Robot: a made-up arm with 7 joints.
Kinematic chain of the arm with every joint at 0, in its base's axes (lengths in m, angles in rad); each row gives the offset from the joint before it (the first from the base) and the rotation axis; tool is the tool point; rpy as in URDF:
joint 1: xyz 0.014 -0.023 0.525 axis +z
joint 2: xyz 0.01 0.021 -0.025 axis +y
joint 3: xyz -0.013 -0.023 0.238 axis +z
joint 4: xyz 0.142 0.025 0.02 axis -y
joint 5: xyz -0.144 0 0.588 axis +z
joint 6: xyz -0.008 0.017 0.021 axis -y
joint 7: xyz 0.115 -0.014 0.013 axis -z
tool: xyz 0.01 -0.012 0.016 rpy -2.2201 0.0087 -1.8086
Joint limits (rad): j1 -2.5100..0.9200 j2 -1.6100..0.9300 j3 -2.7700..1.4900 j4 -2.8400..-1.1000 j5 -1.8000..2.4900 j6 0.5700..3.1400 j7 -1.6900..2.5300
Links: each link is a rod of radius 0.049 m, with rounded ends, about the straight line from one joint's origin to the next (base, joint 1, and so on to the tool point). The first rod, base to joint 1, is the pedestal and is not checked.
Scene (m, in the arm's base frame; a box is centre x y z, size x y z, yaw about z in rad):
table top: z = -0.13
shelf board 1: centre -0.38 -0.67 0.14 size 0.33 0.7 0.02 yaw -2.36
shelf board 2: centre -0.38 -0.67 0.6 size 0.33 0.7 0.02 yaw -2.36
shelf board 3: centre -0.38 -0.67 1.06 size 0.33 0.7 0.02 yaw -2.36
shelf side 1: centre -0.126 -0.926 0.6 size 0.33 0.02 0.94 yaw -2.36
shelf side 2: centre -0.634 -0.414 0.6 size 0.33 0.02 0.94 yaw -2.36
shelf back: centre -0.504 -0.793 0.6 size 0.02 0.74 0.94 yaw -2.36
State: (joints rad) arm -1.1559 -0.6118 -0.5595 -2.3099 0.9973 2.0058 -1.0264
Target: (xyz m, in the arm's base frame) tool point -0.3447 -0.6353 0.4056
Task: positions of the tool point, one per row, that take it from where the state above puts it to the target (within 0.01 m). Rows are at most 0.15 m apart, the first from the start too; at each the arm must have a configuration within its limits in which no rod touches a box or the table.
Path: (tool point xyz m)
1: -0.0767 -0.6610 0.8145
2: 0.0031 -0.5615 0.8051
3: -0.0596 -0.5726 0.6827
4: -0.1077 -0.5475 0.5677
5: -0.1370 -0.4985 0.4733
6: -0.1499 -0.4420 0.4056
7: -0.2082 -0.4763 0.3925
8: -0.2609 -0.5167 0.3904
9: -0.3025 -0.5598 0.3956
10: -0.3302 -0.6010 0.4025
11: -0.3447 -0.6353 0.4056

